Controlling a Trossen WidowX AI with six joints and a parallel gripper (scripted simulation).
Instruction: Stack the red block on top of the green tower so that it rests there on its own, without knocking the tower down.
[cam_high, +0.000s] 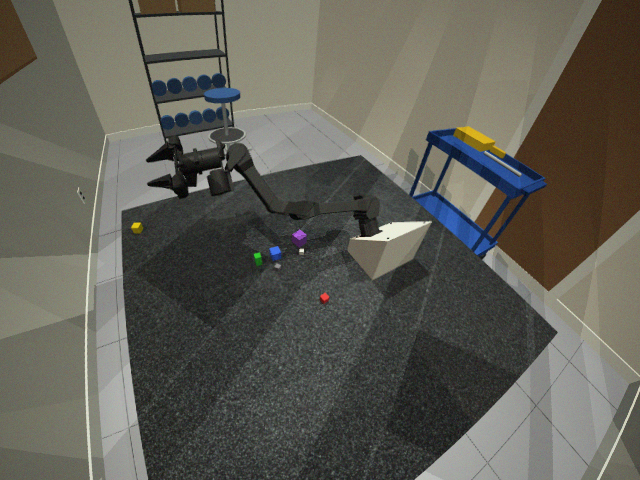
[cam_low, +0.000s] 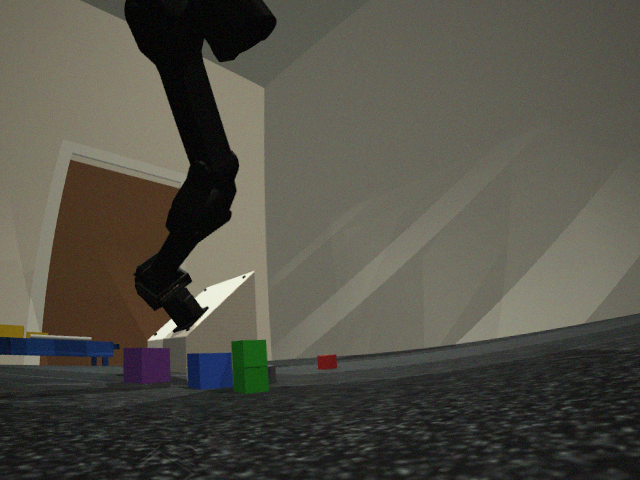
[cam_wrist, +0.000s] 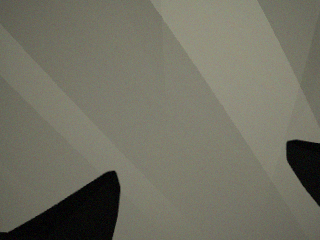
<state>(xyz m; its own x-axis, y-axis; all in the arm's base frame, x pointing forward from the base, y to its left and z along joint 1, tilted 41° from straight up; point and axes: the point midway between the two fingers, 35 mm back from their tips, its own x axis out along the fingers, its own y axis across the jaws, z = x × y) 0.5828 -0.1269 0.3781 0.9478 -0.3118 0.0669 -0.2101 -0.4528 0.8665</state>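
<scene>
Now: gripper tip 430 mm to the right of the red block, 350 mm above it and 330 mm past it. Also, from my gripper tip: purple block: 410 mm behind, 340 mm below, 170 mm to the left; then yellow block: 350 mm below, 240 mm to the right, 110 mm ahead; then blue block: 340 mm below, 290 mm behind, 180 mm to the left.
</scene>
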